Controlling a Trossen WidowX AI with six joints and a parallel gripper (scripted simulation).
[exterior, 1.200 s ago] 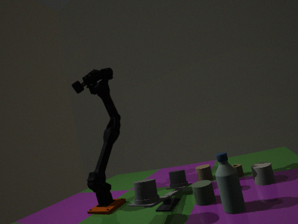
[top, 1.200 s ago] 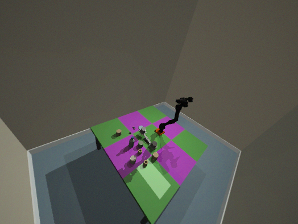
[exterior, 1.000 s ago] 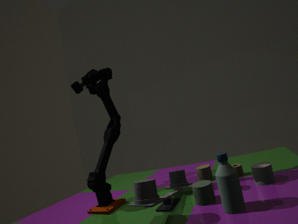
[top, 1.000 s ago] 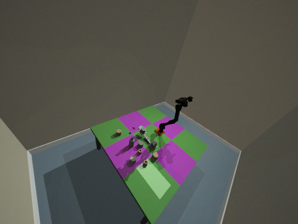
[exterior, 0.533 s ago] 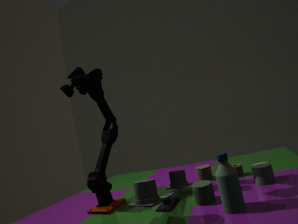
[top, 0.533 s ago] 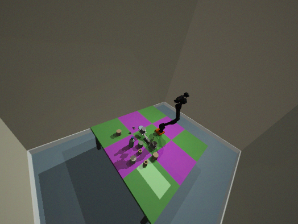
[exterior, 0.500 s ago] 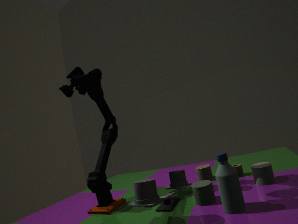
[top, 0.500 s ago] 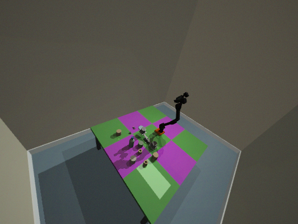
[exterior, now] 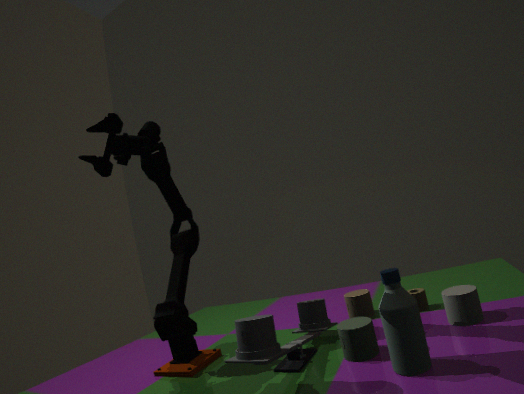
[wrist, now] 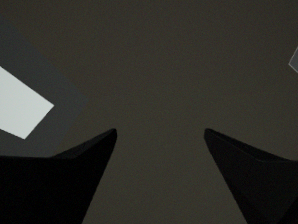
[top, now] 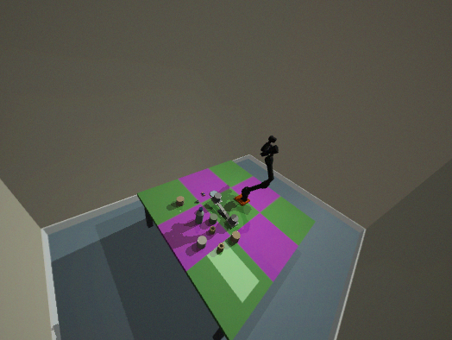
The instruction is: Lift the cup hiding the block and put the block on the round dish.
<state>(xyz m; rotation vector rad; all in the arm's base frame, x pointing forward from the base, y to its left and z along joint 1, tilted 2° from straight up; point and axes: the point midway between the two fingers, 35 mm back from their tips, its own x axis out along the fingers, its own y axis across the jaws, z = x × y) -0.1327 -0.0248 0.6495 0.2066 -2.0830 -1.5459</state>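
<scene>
My gripper tip is 51 cm short of the light-blue block, 18 cm to the right of it and 63 cm above it. The rest, counted from my gripper tip: small balance: 50 cm ahead, 5 cm to the left, 63 cm below; grey cup: 48 cm ahead, 9 cm to the right, 56 cm below; pale round dish: 40 cm ahead, 19 cm to the right, 66 cm below.
</scene>
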